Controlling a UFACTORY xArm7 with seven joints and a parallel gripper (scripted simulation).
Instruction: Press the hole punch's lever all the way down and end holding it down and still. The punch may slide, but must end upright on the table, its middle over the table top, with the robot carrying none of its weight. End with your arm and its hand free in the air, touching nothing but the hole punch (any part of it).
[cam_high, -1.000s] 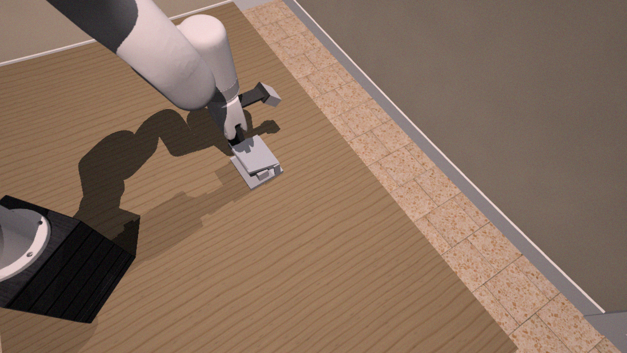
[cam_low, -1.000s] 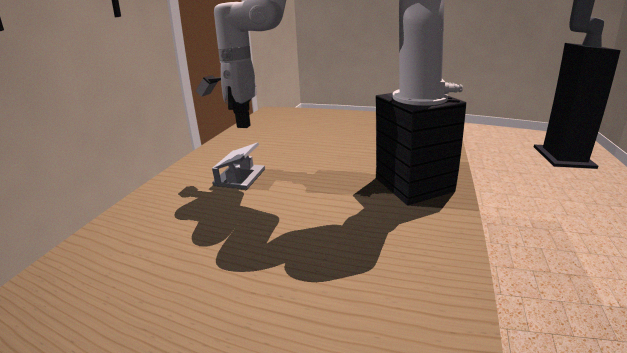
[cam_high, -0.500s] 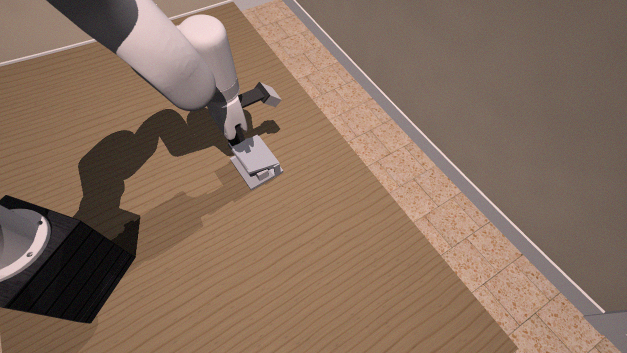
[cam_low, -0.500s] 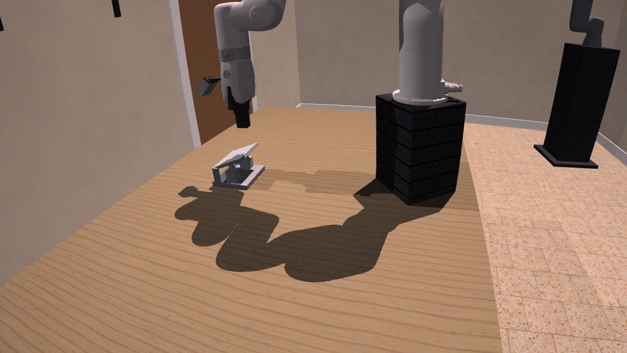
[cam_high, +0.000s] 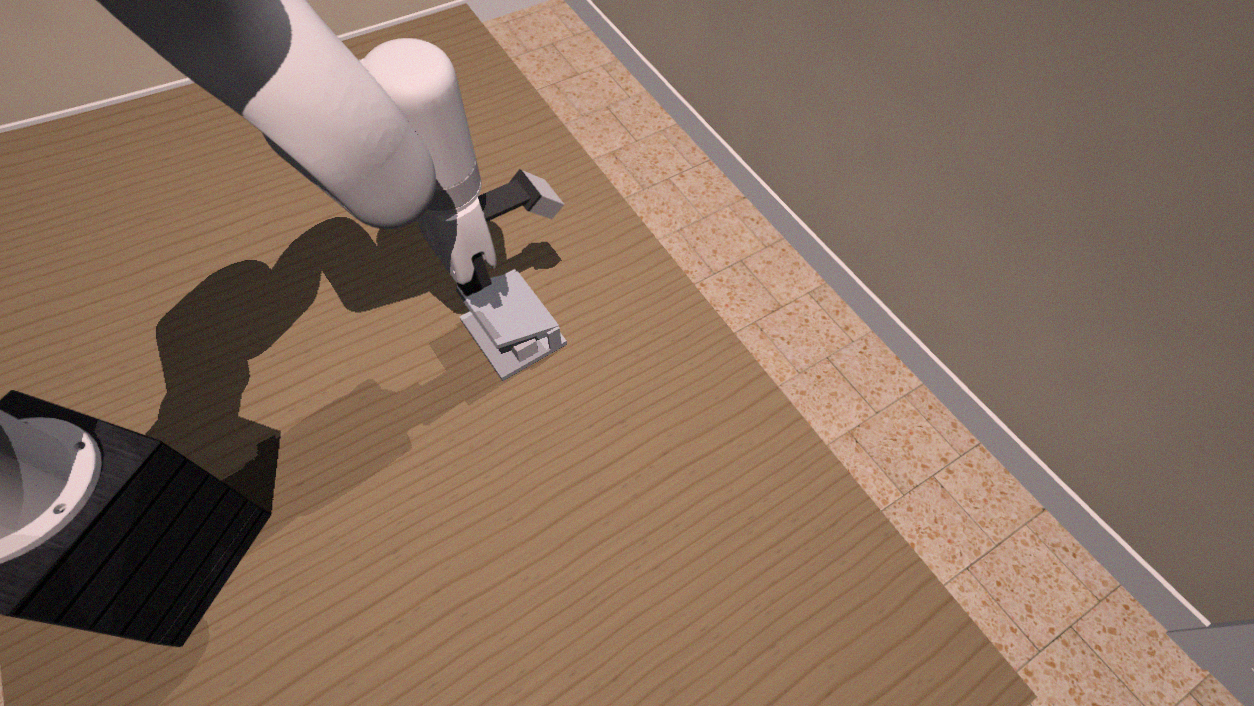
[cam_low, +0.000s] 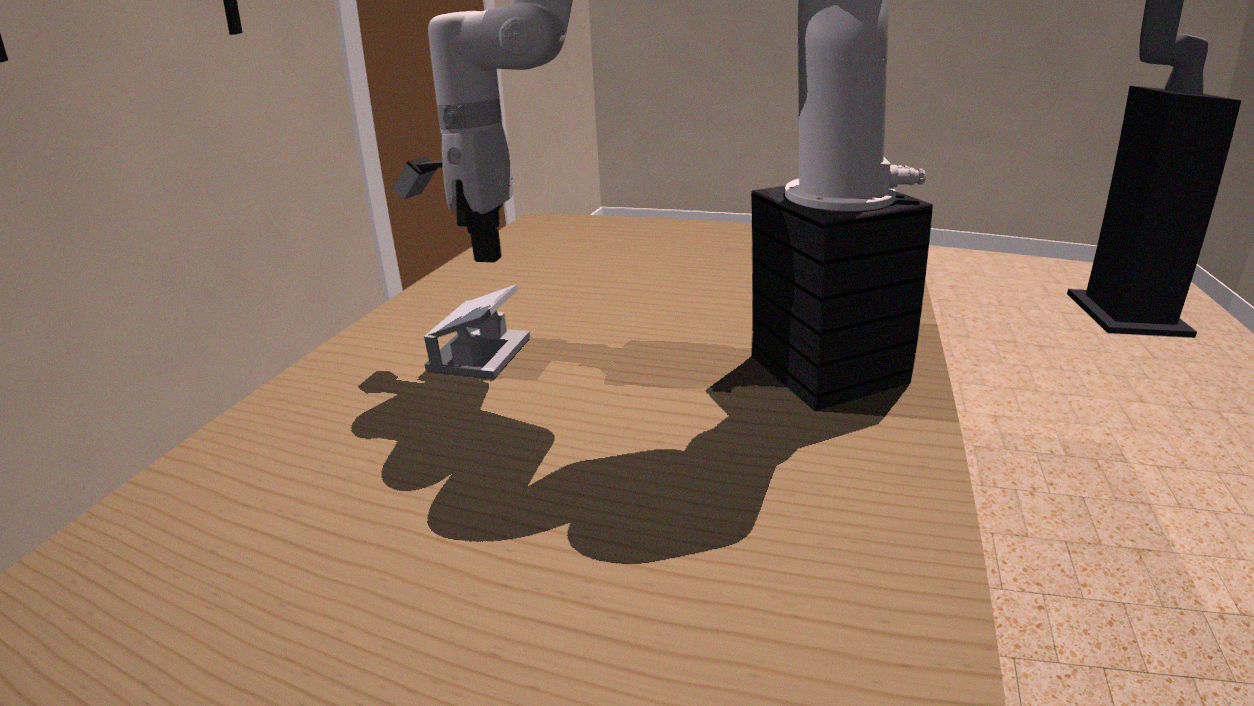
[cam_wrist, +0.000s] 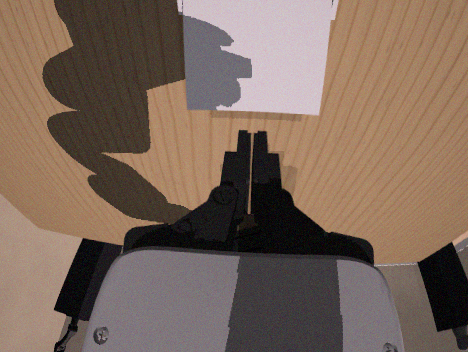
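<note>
My gripper is now 10 cm above the flat lever and 3 cm short of it. Round my hand: grey hole punch 12 cm below, 4 cm ahead.
</note>
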